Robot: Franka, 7 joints.
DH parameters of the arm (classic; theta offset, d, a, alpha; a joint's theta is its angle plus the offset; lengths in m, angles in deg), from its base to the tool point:
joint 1: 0 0.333 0 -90
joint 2: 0 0 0 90
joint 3: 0 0.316 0.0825 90
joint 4: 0 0 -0.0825 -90
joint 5: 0 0.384 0 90
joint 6: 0 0 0.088 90
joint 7: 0 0.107 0 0
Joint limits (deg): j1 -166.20..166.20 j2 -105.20..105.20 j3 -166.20..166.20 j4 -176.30..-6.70 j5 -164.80..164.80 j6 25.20..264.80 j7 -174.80..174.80
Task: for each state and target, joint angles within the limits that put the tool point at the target. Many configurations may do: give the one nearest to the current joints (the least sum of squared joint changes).
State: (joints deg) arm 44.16 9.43 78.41 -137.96 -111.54 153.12 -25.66
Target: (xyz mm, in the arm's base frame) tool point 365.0 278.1 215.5
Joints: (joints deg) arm 1.89 11.29 34.10 -141.51 -111.61 141.28 -25.66
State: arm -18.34 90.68 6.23 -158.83 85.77 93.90 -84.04
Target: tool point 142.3 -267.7 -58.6
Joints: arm -29.26 60.98 -30.43 -134.71 89.74 97.44 -84.04
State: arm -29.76 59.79 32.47 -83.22 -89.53 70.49 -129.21
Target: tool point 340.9 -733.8 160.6
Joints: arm -66.49 75.86 15.52 -44.37 -103.93 104.88 -129.21
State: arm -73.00 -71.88 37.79 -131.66 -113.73 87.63 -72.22
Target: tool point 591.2 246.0 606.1
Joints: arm -99.02 -83.25 74.10 -99.52 -124.11 100.69 -72.22
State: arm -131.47 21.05 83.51 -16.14 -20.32 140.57 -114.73
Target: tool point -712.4 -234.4 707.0
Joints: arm -162.18 64.65 83.93 -6.70 -16.92 166.04 -114.73
